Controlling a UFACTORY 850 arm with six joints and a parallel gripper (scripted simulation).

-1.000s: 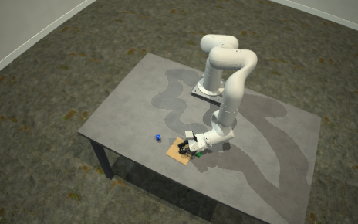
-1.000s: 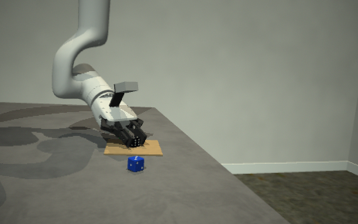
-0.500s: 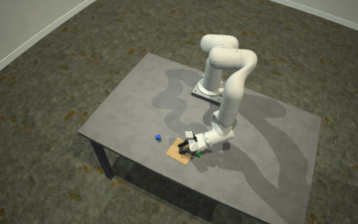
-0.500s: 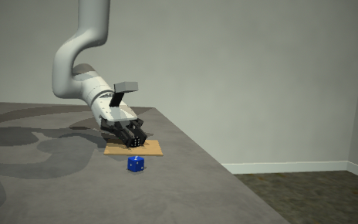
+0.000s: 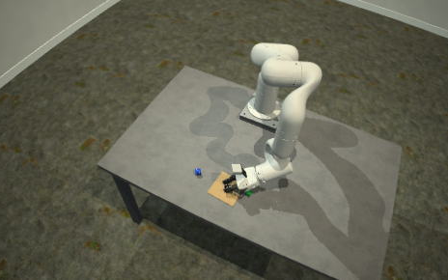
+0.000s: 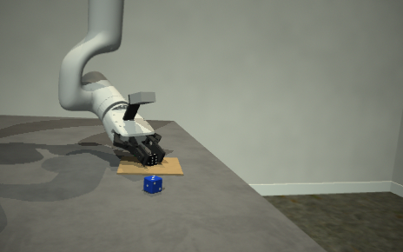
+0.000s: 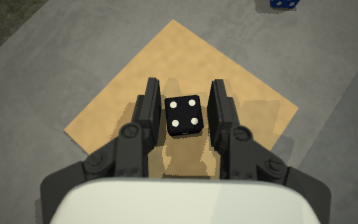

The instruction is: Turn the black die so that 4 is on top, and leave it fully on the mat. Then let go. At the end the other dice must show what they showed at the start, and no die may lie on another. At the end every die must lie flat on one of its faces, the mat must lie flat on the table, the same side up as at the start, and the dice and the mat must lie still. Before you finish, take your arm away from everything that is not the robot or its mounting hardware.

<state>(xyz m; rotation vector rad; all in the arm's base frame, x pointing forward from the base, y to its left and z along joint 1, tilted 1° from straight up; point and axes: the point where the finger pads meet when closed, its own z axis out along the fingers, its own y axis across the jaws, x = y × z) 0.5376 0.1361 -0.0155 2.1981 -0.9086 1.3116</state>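
The black die lies 1 cm below my hand. Also, from my hand: blue die: 2 cm ahead, 16 cm to the right, 2 cm below; then green die: 4 cm behind, 10 cm to the left, 2 cm below; then tan mat: 3 cm below.
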